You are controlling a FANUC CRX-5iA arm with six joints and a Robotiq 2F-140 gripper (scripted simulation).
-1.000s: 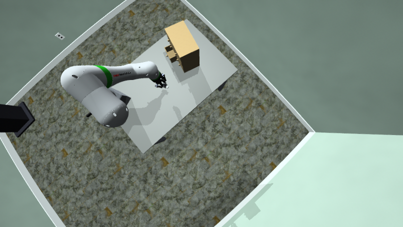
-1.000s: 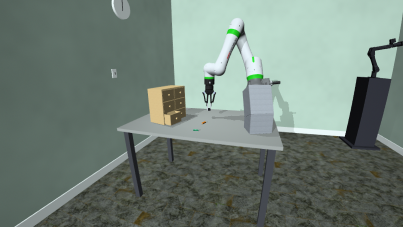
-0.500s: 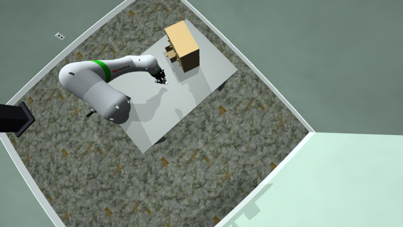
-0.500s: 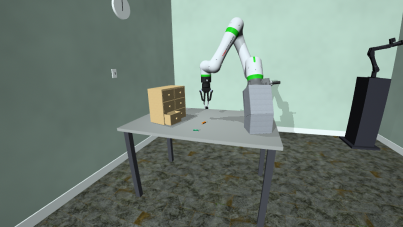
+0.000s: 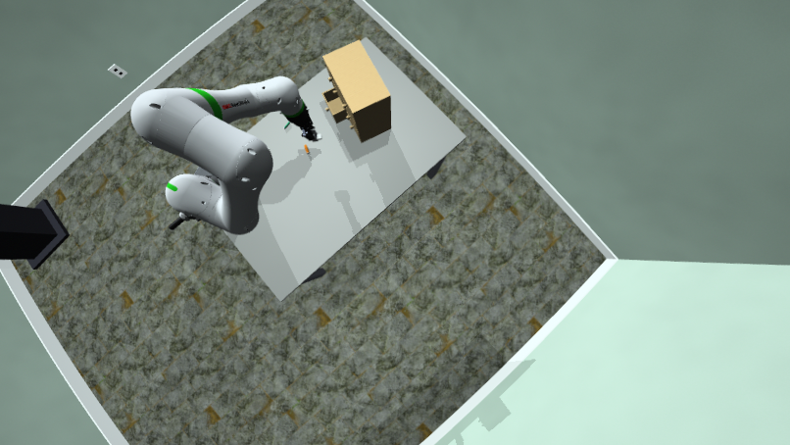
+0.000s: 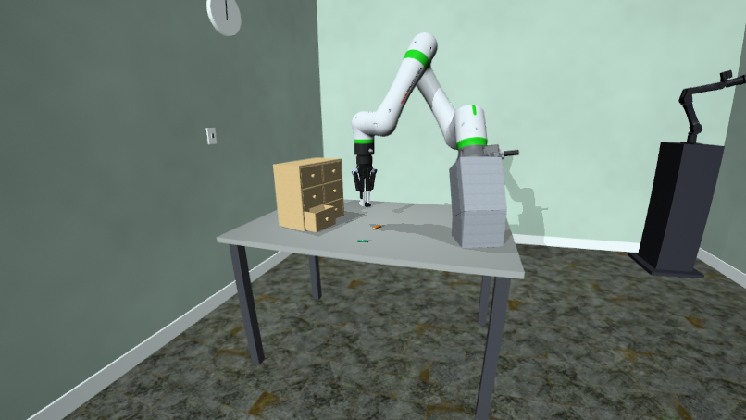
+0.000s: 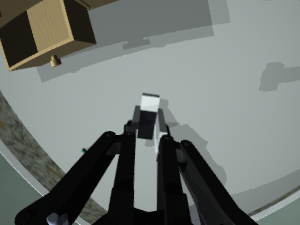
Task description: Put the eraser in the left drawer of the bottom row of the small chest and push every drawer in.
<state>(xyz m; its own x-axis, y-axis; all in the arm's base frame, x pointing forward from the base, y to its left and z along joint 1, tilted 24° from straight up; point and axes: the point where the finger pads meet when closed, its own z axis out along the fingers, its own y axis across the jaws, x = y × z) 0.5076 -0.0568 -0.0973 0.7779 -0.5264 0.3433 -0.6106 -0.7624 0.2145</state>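
Now: hand 13 cm above the orange stick, 7 cm past it and 3 cm to the right of it. Also, from my hand: green stick: 22 cm to the left, 13 cm below, 6 cm behind; eraser: 3 cm below, 1 cm ahead.
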